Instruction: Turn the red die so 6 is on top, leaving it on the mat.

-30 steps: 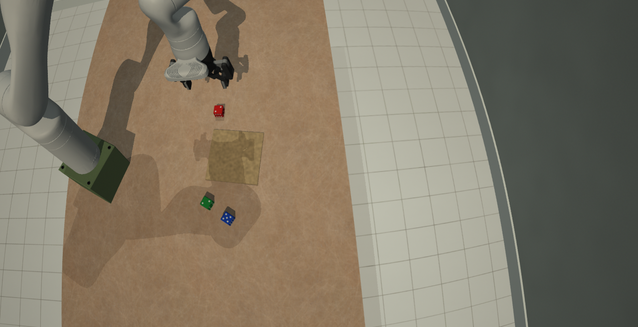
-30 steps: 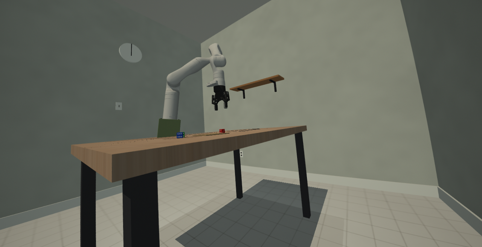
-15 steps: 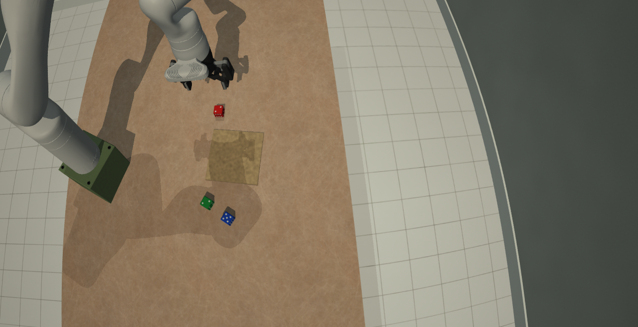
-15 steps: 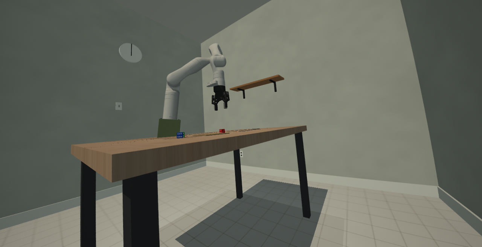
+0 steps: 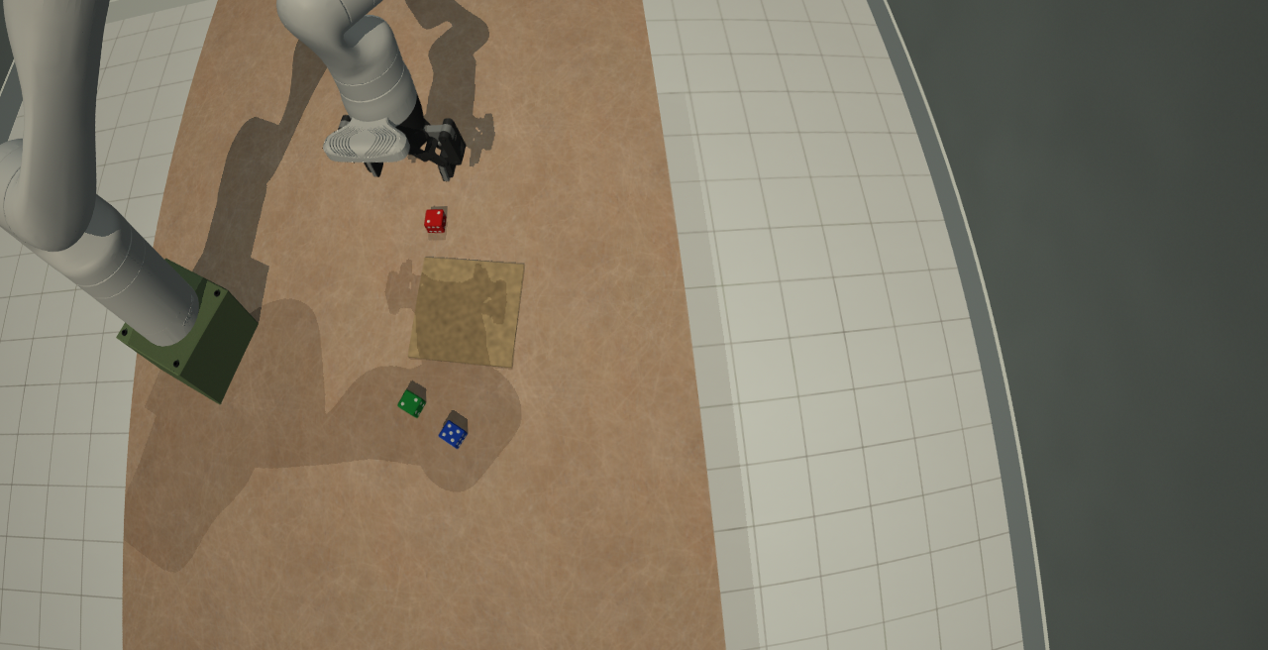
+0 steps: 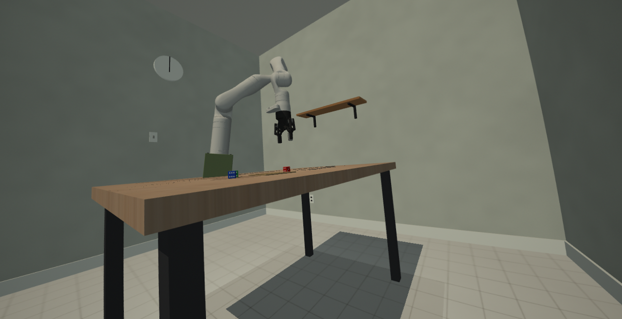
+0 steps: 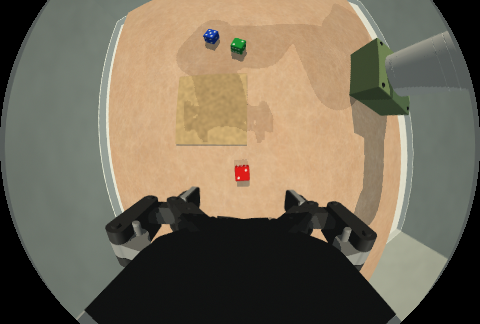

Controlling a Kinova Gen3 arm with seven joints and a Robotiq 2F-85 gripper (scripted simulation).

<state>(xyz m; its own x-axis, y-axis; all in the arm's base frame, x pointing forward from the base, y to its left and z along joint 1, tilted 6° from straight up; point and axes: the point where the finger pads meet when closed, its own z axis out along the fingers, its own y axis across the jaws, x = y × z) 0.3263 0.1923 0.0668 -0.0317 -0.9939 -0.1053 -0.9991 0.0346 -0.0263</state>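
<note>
My hand is 140 mm above the red die. From my hand the other things lie so: green die 10 mm ahead, 250 mm to the right, 140 mm below; then tan mat 60 mm ahead, 120 mm to the right, 150 mm below; then blue die 70 mm ahead, 290 mm to the right, 140 mm below.
</note>
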